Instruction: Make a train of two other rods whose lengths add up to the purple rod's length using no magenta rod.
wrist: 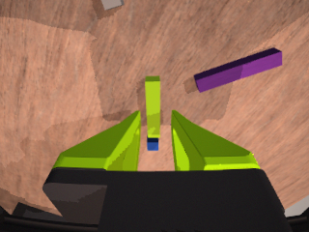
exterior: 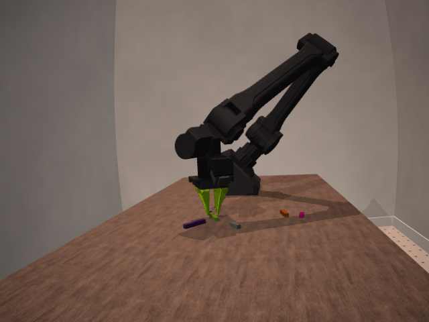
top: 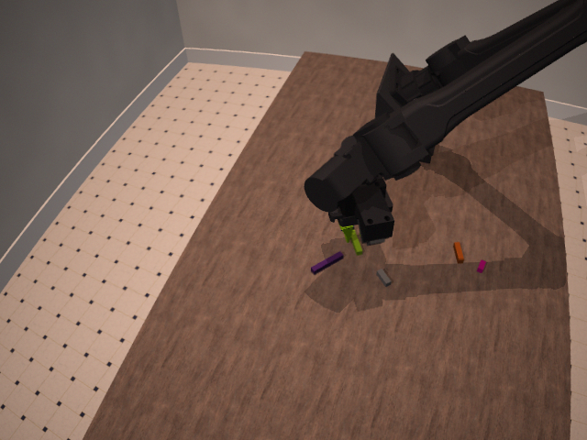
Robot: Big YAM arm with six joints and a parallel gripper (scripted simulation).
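Right now my hand is 20 mm above the lime rod. Also, from my hand: grey rod 70 mm ahead, 60 mm to the left, 20 mm below; blue rod 30 mm behind, 20 mm below, 10 mm to the right; purple rod 50 mm ahead, 40 mm to the right, 20 mm below.
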